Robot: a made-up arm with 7 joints.
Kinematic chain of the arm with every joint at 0, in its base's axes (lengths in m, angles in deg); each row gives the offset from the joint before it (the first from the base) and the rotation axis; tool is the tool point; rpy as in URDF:
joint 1: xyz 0 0 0.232 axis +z
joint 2: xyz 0 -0.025 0.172 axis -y
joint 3: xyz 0 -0.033 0.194 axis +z
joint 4: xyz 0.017 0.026 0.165 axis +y
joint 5: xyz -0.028 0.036 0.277 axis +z
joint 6: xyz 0 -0.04 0.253 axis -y
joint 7: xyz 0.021 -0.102 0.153 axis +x
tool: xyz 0 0 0 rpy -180 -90 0
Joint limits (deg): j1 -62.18..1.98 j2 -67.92..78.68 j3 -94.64..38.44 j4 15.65..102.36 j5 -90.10..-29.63 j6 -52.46..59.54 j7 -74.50..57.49
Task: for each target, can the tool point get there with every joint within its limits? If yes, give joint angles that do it. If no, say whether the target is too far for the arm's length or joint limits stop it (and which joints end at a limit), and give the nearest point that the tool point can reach.
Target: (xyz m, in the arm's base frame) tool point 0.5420 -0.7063 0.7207
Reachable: yes | joints -56.82 -31.92 15.31 68.42 -63.56 -5.95 -32.59
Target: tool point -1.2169 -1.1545 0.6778
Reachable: no: too far | nearest point -0.7873 -0.6311 0.5930 | short by 0.682 m
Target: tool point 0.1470 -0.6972 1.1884
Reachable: yes | joints -52.03 -29.95 -60.65 37.79 -85.42 -4.80 -43.46
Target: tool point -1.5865 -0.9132 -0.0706
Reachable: no: too far | nearest point -0.8919 -0.5022 0.4627 | short by 0.967 m
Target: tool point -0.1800 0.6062 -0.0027
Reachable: no: joint limits stop it (at a limit: joint 1, joint 2, joint 3, joint 4, joint 5, joint 6) | nearest point -0.3817 0.9368 0.5070 | short by 0.640 m
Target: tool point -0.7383 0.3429 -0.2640
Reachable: no: joint limits stop it (at a limit: joint 1, joint 2, joint 3, joint 6) | nearest point -0.8304 0.1949 0.3312 | short by 0.620 m
